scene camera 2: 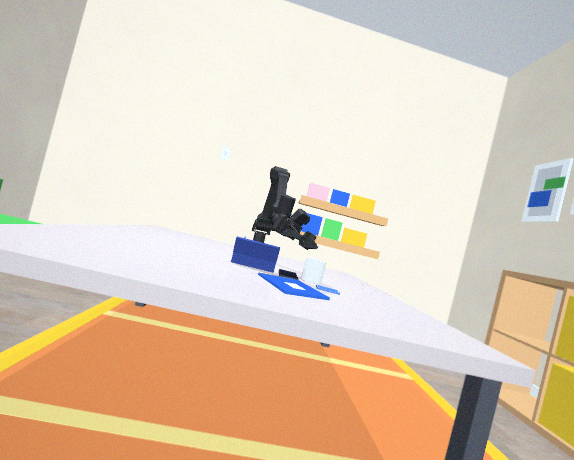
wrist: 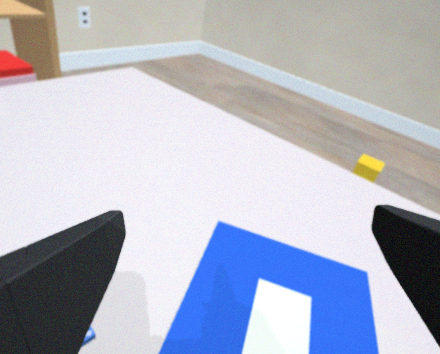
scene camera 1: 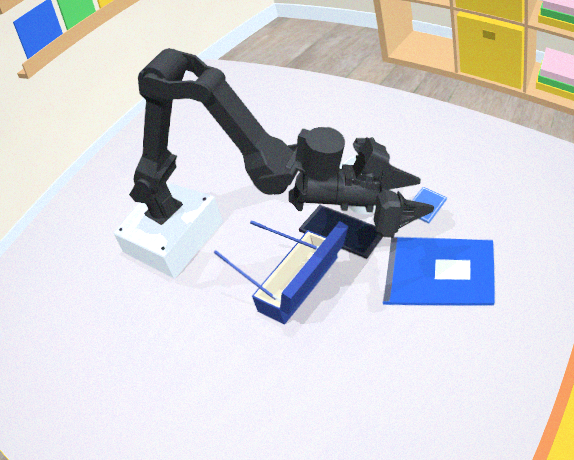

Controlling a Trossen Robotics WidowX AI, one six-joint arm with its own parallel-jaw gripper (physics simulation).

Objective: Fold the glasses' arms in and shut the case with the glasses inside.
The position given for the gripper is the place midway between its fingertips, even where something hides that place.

Observation:
The gripper (scene camera 1: 426,194) is open, with nothing in its grasp. Also in view: a blue book with white label (scene camera 1: 421,271). A dark flat tablet (scene camera 1: 362,238) rests on the table.
The blue book with white label shows as well in scene camera 2 (scene camera 2: 291,286) and in the wrist view (wrist: 247,286). The gripper also shows in scene camera 2 (scene camera 2: 309,243) and in the wrist view (wrist: 247,219). The wrist view misses the dark flat tablet: it is out of frame.

